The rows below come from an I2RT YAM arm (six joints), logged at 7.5 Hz.
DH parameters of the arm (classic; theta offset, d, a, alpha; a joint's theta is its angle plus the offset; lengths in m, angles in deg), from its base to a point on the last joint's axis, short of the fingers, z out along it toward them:
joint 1: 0 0.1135 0.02 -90
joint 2: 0 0 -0.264 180
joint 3: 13.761 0 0.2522 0
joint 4: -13.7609 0 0.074 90
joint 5: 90 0 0 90
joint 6: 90 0.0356 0 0
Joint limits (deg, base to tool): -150..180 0..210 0..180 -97..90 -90..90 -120..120
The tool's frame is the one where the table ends.
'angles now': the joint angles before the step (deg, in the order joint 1, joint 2, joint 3, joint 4, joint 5, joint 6). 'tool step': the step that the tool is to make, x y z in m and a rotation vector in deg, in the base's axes. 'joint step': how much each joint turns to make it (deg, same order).
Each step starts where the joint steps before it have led.
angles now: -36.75, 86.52, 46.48, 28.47, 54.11, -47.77
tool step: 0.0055, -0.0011, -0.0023, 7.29, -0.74, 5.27
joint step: -0.05, 0.01, 3.43, -12.76, -6.88, 7.17
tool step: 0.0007, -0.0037, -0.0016, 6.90, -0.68, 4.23
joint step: -1.00, 0.25, 2.76, -9.24, -7.20, 4.46
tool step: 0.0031, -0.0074, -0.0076, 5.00, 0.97, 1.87
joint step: -1.01, 2.24, 2.35, -5.09, -4.16, 1.81
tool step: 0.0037, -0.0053, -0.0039, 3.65, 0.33, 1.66
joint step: -0.58, 1.77, 2.12, -3.53, -3.33, 1.10
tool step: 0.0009, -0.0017, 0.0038, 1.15, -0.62, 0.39
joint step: -0.23, 0.10, 1.31, -1.88, -1.26, 0.79
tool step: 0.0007, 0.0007, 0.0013, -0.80, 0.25, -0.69
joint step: 0.27, -0.05, 0.08, 0.22, 1.23, -0.07
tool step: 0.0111, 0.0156, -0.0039, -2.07, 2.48, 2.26
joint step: 3.41, 0.02, -1.25, 1.84, 2.77, -2.27
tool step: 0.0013, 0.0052, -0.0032, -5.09, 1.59, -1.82
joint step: 1.27, -0.12, -2.48, 5.96, 5.39, -3.17
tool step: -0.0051, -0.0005, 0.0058, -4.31, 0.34, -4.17
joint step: -0.15, -1.01, -1.09, 3.40, 5.35, -1.65
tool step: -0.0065, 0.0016, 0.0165, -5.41, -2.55, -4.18
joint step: -0.06, -2.42, -0.90, 4.70, 5.00, -1.38
